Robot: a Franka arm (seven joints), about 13 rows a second.
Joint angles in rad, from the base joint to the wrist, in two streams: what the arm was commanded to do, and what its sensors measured. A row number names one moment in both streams.
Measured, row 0:
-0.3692, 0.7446, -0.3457, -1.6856, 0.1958, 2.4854, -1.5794
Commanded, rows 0 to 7:
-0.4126, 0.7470, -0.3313, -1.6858, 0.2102, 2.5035, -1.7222
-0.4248, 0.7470, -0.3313, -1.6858, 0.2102, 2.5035, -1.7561
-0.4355, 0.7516, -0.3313, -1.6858, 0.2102, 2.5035, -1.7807
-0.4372, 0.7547, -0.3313, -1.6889, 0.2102, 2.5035, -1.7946
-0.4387, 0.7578, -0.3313, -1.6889, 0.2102, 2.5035, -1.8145
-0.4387, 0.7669, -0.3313, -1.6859, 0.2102, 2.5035, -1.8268
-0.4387, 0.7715, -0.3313, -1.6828, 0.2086, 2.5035, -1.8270
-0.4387, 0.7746, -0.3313, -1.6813, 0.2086, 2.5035, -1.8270
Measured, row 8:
-0.4314, 0.7664, -0.3402, -1.6862, 0.1959, 2.4907, -1.8031
